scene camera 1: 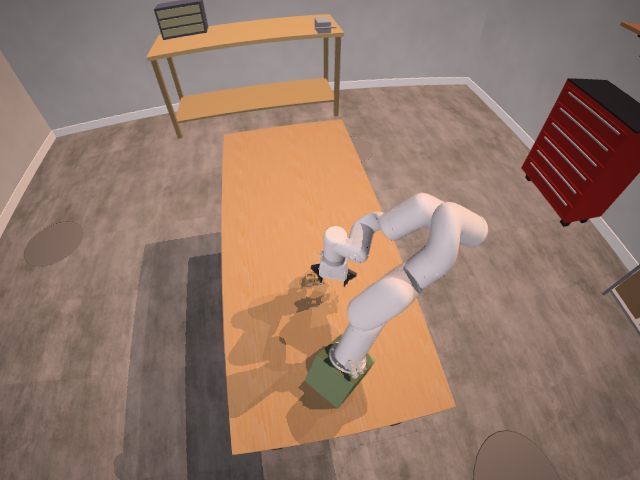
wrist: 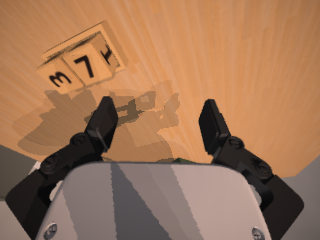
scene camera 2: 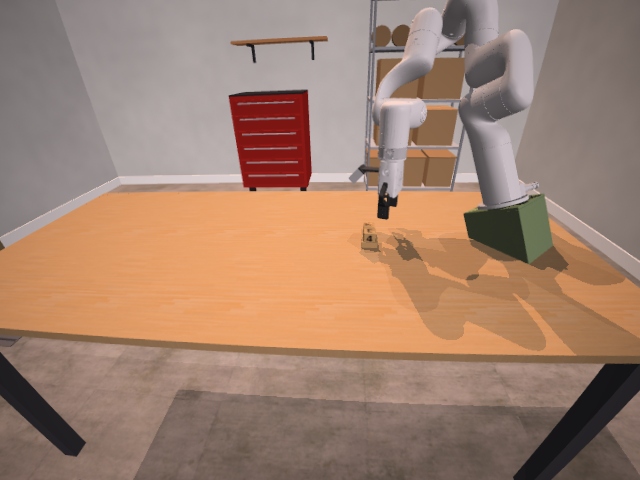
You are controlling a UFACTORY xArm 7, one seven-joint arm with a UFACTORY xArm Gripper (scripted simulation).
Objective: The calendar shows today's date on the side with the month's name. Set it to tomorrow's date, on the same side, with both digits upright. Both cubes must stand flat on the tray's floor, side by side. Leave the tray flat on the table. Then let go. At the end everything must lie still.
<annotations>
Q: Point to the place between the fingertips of the gripper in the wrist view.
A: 158,108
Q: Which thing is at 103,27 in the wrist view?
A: A wooden tray.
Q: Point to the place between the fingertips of the gripper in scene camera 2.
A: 387,212
</annotations>
